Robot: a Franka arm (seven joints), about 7 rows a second.
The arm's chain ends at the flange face. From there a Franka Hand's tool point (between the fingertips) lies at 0.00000 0.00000 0.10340 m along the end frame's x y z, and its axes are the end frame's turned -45 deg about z.
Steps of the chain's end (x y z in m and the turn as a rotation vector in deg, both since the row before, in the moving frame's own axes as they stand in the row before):
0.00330, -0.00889, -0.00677, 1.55, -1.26, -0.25
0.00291, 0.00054, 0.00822, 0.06, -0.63, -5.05
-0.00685, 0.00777, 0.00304, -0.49, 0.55, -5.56
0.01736, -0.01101, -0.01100, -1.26, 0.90, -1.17
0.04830, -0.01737, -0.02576, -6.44, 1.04, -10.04
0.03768, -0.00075, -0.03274, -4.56, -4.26, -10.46
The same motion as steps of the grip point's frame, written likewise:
0.00898, -0.00754, -0.00683, 1.99, 0.21, -0.25
0.00091, 0.00159, 0.00821, 0.49, -0.40, -5.05
-0.01020, 0.00197, 0.00303, -0.74, 0.04, -5.56
0.01963, 0.00725, -0.01104, -1.53, -0.25, -1.17
0.04043, 0.03195, -0.02643, -5.29, -3.82, -10.04
0.01604, 0.02752, -0.03335, -0.21, -6.24, -10.46

